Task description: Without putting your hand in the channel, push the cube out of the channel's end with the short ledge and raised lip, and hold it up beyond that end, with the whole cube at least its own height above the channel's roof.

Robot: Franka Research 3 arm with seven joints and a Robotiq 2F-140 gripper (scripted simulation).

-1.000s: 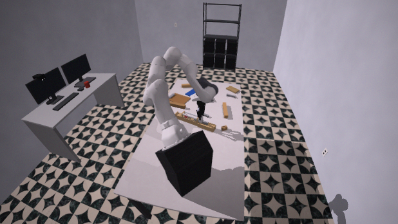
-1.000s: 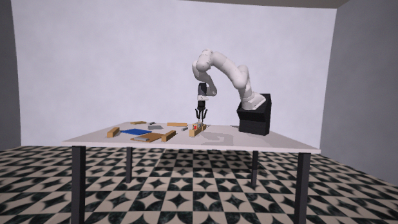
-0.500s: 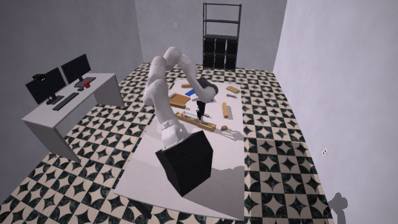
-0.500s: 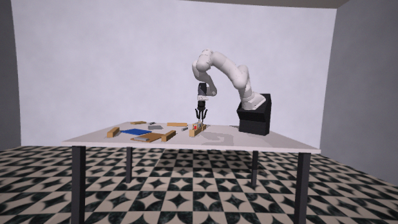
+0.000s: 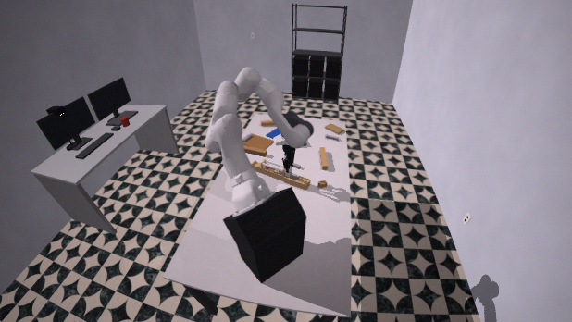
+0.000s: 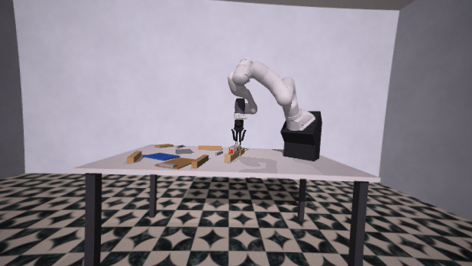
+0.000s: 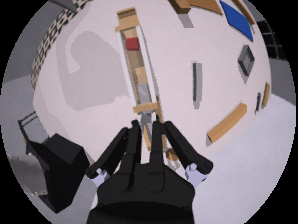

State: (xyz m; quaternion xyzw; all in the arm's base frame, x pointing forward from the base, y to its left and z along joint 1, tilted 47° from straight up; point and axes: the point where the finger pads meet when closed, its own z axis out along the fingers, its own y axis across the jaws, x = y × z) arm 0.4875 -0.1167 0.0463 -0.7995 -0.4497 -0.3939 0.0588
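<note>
Now: the grey rod 160 mm ahead of my hand, 80 mm below it and 10 mm to the right of it. Round my hand: small wooden block: 220 mm to the right, 70 mm below, 20 mm behind; then wooden channel: 100 mm to the left, 40 mm ahead, 30 mm below; then red cube: 150 mm to the left, 50 mm ahead, 30 mm below.
</note>
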